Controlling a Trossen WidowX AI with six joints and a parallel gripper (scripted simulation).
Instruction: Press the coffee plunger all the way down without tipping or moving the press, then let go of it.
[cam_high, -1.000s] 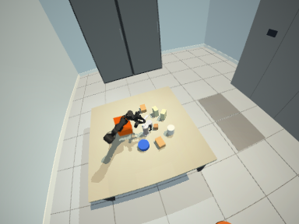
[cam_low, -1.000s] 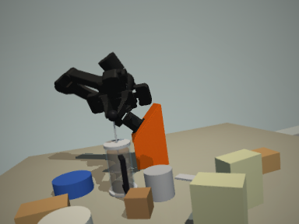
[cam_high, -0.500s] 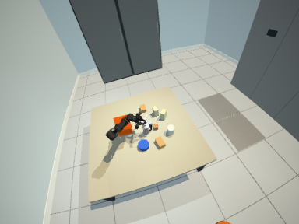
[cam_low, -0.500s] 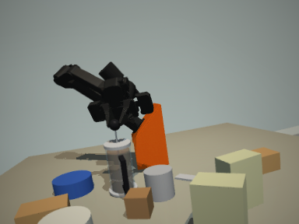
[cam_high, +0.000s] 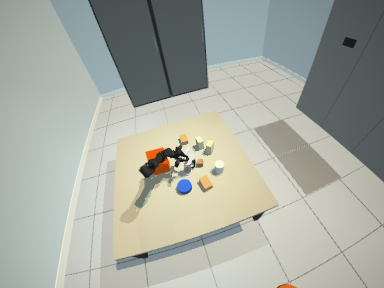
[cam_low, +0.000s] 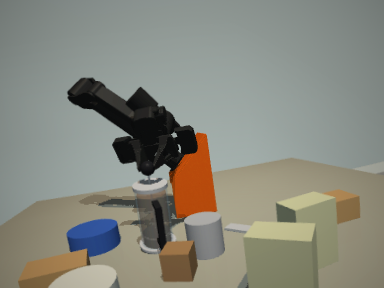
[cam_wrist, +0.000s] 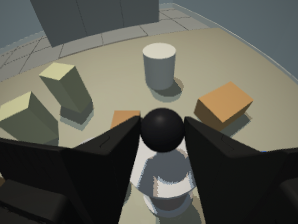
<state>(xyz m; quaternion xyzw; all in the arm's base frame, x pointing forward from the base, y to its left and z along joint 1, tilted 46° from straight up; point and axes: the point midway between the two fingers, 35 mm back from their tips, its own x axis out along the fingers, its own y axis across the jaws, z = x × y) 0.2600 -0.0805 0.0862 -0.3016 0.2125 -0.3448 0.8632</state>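
My gripper tip is 9 cm above the coffee press. Also, from my gripper tip: grey cylinder 14 cm below, 9 cm to the left, 5 cm ahead; then brown cube 15 cm below, 11 cm ahead, 2 cm to the left.
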